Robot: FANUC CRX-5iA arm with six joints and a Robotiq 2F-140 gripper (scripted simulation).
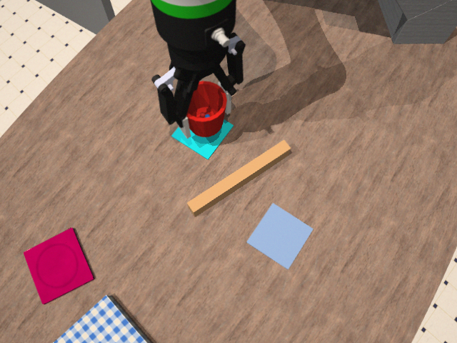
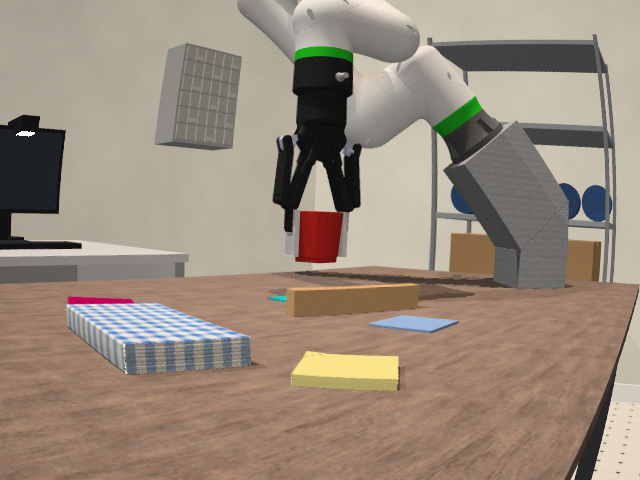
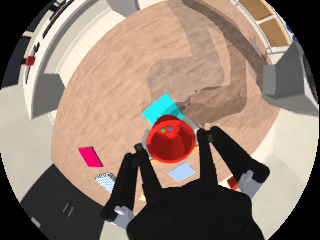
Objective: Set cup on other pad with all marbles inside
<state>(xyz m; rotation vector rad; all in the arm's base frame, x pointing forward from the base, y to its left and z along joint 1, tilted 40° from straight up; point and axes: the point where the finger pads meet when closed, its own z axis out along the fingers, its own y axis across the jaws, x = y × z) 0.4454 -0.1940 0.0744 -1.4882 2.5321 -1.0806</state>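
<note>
Now: hand 2 cm above the blue marble. Round my hand: red cup: 2 cm below; orange rail: 9 cm to the left, 9 cm below, 6 cm ahead; blue-checked cloth stack: 42 cm ahead, 8 cm below, 1 cm to the left.
</note>
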